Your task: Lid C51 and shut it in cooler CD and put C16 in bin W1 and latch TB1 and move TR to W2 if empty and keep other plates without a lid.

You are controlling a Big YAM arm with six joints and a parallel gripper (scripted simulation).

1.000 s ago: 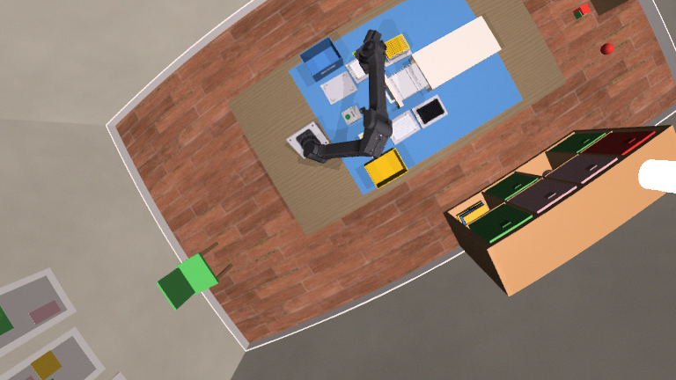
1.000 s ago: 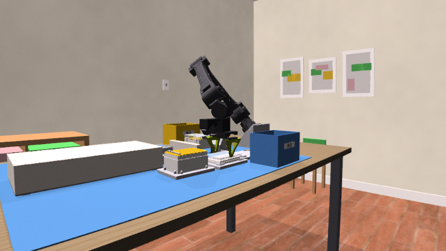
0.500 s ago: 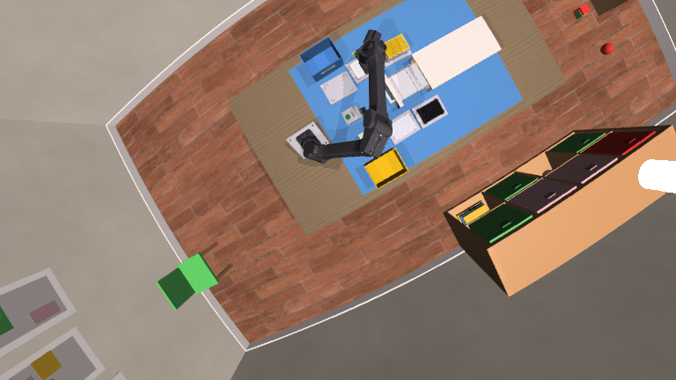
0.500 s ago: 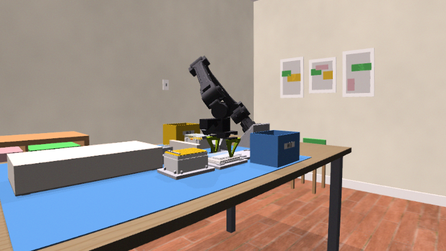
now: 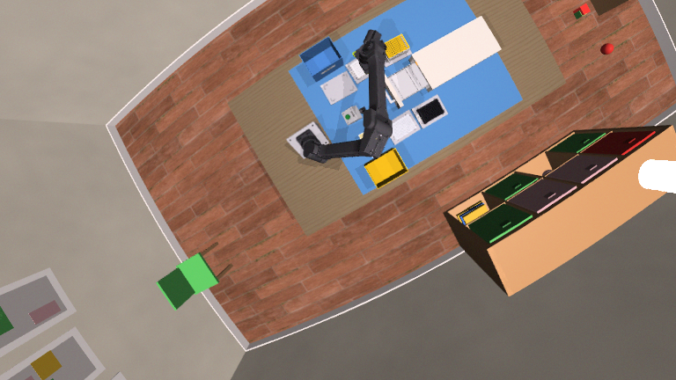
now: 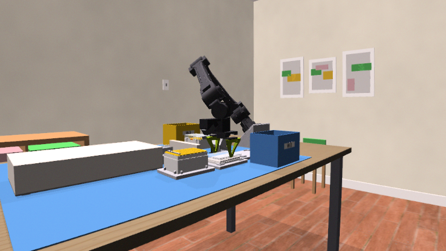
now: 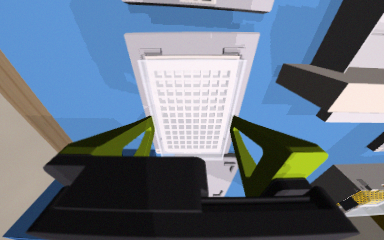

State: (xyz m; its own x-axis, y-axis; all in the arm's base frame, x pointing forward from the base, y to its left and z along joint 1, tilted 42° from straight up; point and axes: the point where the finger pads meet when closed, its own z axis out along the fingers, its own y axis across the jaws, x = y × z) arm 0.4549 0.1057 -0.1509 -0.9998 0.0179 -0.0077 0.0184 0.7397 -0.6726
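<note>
Now: hand right at the plate lid. The rest, counted from my hand: tip rack TR: 17 cm ahead, 2 cm to the right, 2 cm above; then nest label N1: 11 cm ahead, 1 cm to the right, 3 cm below; then white plate: 2 cm below.
</note>
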